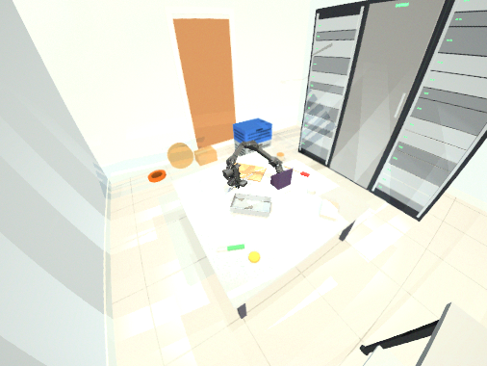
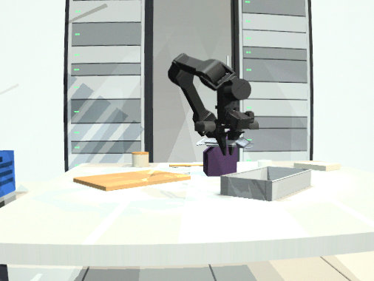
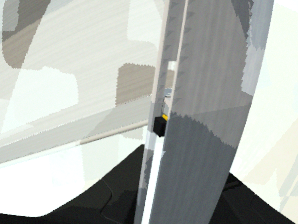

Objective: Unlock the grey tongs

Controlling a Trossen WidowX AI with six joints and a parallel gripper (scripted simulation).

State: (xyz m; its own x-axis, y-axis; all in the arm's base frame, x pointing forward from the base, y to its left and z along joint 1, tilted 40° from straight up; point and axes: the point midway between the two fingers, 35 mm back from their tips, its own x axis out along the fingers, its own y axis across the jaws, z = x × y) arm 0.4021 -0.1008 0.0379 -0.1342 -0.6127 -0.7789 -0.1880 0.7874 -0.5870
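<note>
The wooden board is 31 cm behind my gripper tip, 26 cm to the right of it and 11 cm below it. From my gripper tip the other things lie so: roasting tin (2 cm behind, 14 cm to the left, 9 cm below); jar (74 cm behind, 19 cm to the right, 8 cm below).
</note>
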